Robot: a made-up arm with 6 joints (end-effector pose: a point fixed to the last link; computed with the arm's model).
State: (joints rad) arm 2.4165 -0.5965 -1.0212 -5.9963 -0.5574 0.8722
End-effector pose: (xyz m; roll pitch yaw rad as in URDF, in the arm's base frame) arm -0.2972 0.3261 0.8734 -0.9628 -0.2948 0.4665
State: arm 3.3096 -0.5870 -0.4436 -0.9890 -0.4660 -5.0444
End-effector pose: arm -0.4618 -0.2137 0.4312 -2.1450 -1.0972 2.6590
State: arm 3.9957 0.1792 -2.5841 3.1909 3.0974 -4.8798
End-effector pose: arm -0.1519 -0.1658 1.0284 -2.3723 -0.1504 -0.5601
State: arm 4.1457 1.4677 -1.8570 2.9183 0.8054 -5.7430
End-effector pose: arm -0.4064 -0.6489 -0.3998 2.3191 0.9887 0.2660
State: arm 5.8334 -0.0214 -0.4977 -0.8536 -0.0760 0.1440
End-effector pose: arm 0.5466 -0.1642 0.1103 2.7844 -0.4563 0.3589
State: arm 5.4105 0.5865 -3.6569 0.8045 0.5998 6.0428
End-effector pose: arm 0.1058 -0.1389 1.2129 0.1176 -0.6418 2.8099
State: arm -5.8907 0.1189 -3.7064 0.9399 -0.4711 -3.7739
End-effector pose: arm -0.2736 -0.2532 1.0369 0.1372 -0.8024 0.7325
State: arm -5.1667 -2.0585 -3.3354 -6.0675 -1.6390 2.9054
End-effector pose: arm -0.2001 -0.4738 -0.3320 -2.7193 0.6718 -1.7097
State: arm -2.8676 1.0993 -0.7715 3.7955 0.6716 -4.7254
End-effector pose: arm -0.2251 -0.0625 -0.3794 2.7360 0.2023 -1.9123
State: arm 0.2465 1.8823 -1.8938 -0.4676 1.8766 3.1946
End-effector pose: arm 0.3081 0.0007 -0.5385 -0.1895 -1.2697 0.9107
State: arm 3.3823 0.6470 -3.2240 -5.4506 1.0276 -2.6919
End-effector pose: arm -0.5488 -0.1825 1.1121 1.4016 0.7035 -0.7476
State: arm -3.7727 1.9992 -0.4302 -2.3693 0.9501 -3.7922
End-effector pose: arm 0.3514 -0.2138 -0.1338 2.6617 0.8526 2.6799
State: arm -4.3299 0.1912 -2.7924 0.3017 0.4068 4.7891
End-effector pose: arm -0.1206 0.3355 1.2611 0.9184 -0.2146 -2.4512
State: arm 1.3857 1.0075 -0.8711 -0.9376 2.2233 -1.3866
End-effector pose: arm 0.1915 0.2491 -0.1695 -0.8423 0.0275 -2.2706
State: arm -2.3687 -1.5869 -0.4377 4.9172 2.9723 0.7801
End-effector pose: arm -0.0731 0.1075 0.5628 2.1549 -0.5745 2.1861
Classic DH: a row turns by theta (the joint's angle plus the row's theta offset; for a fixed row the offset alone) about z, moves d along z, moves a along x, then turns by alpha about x. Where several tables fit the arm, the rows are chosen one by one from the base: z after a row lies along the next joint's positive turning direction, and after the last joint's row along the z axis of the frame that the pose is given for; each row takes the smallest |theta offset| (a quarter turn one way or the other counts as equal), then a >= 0, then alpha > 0; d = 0 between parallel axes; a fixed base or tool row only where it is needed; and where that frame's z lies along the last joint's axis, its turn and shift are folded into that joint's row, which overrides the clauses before.
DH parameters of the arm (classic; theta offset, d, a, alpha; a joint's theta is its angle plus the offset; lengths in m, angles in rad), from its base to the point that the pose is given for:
joint 1: 0 0.2332 0 -1.5708
joint 2: -1.385 0 0.3621 0
joint 3: 1.385 0 0.1214 -1.5708
joint 4: 0 0.5367 0 1.5708
joint 5: 0 0 0.1089 -1.5708
joint 6: 0 0.139 0 0

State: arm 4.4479 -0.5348 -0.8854 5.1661 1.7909 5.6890
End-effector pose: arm -0.2663 -0.4351 0.5325 2.1462 0.7715 -1.7196
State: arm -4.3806 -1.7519 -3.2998 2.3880 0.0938 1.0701
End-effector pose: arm 0.3845 -0.9157 -0.0421 -2.5542 -1.0753 -1.9567
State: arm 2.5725 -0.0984 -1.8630 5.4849 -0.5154 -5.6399
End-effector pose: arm -0.4846 0.1712 1.0415 0.4399 -0.7703 -0.6807
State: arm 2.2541 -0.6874 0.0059 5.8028 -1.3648 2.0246
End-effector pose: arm -0.2576 0.2005 0.3595 -1.1692 0.1220 1.2479
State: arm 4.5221 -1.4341 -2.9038 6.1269 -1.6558 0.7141
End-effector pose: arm 0.1752 0.8034 0.2685 3.0593 0.3166 -2.5244
